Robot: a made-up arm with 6 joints. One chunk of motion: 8 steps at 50 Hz.
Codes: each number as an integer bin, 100 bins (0 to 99) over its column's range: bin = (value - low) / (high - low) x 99, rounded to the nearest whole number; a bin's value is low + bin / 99 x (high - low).
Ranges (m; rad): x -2..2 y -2..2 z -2..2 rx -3.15..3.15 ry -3.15..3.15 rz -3.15..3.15
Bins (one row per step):
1: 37 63 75 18 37 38
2: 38 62 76 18 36 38
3: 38 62 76 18 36 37
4: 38 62 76 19 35 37
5: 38 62 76 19 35 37
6: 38 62 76 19 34 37
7: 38 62 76 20 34 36
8: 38 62 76 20 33 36
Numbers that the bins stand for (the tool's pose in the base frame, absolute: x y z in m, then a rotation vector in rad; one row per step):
1: -0.5051 0.5455 1.0303 -2.0045 -0.7955 -0.7318
2: -0.4646 0.5051 1.0707 -2.0045 -0.8591 -0.7318
3: -0.4646 0.5051 1.0707 -2.0045 -0.8591 -0.7955
4: -0.4646 0.5051 1.0707 -1.9409 -0.9227 -0.7955
5: -0.4646 0.5051 1.0707 -1.9409 -0.9227 -0.7955
6: -0.4646 0.5051 1.0707 -1.9409 -0.9864 -0.7955
7: -0.4646 0.5051 1.0707 -1.8773 -0.9864 -0.8591
8: -0.4646 0.5051 1.0707 -1.8773 -1.0500 -0.8591

